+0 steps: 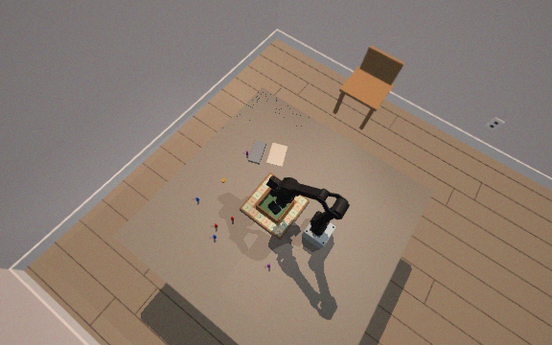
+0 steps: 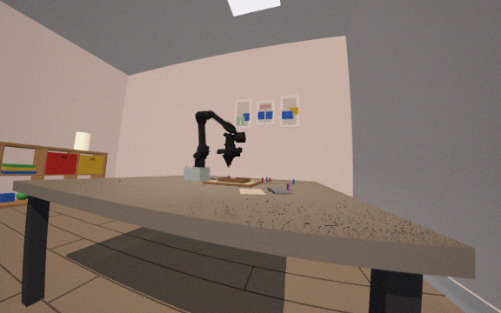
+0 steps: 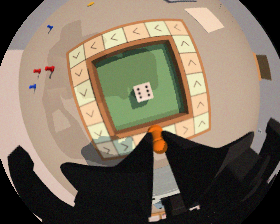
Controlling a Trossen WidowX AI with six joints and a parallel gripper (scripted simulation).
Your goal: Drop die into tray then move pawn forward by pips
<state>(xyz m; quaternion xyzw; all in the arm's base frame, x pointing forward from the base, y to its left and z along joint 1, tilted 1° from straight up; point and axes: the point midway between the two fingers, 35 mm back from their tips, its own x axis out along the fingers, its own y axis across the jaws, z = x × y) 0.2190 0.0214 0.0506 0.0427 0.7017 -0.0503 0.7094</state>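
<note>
My gripper tip is now 4 cm short of the white die and 8 cm above it. Round my gripper tip: orange pawn 1 cm above; then green dice tray 5 cm ahead, 10 cm below; then beige card 25 cm ahead, 26 cm to the right, 11 cm below.
</note>
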